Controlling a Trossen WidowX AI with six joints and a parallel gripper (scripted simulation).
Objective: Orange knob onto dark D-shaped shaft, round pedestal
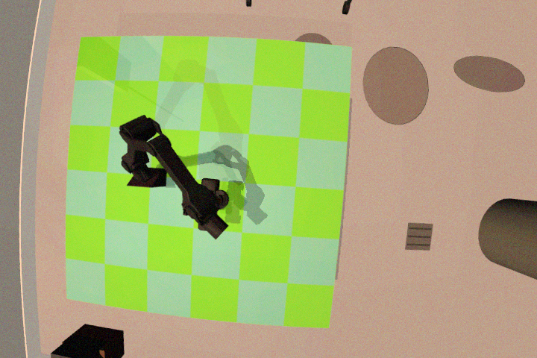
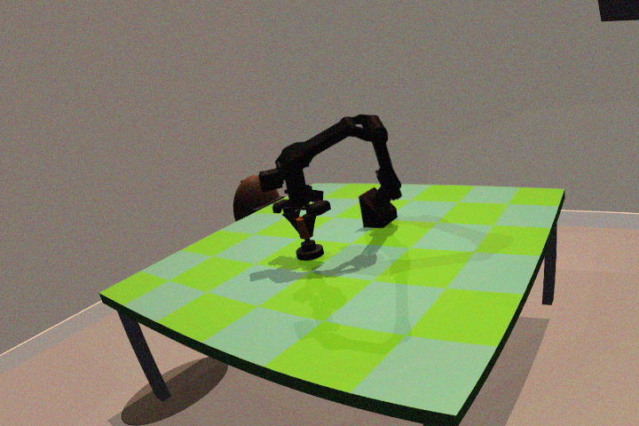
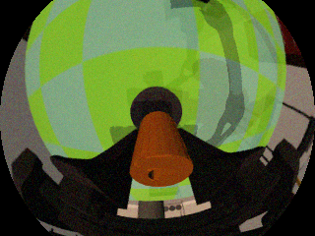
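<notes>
The orange knob lies 2 cm above my gripper tip. From my gripper tip the other things lie so: dark round pedestal 4 cm below.
</notes>
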